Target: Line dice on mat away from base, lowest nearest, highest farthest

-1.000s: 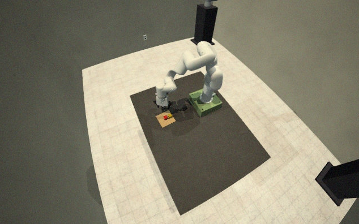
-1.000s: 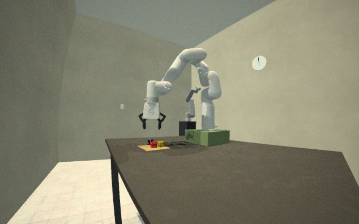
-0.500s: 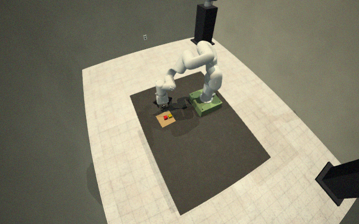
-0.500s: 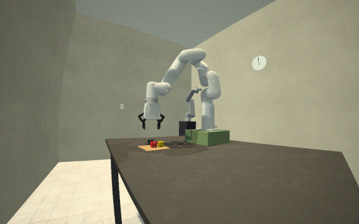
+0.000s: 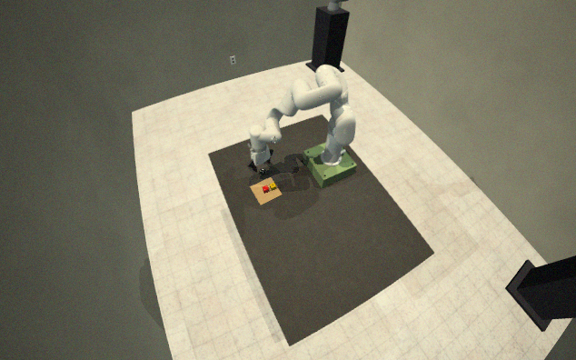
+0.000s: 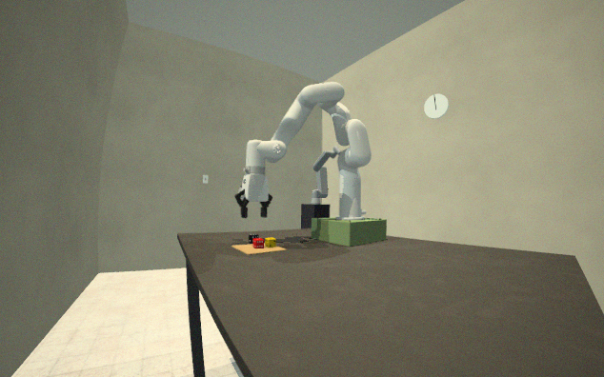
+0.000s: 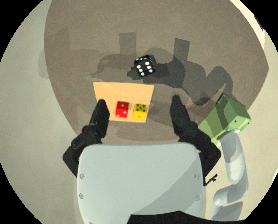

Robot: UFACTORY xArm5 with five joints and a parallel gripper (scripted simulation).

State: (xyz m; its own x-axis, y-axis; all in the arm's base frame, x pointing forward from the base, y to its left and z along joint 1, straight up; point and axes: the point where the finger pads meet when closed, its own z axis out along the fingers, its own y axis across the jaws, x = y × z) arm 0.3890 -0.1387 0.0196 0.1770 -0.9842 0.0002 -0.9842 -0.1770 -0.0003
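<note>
Now: the black die 10 mm behind my hand, 20 mm to the right of it and 90 mm below it. Round my hand: tan mat 30 mm ahead, 100 mm to the left, 110 mm below; then yellow die 10 mm behind, 100 mm to the left, 90 mm below; then red die 30 mm ahead, 100 mm to the left, 90 mm below.
</note>
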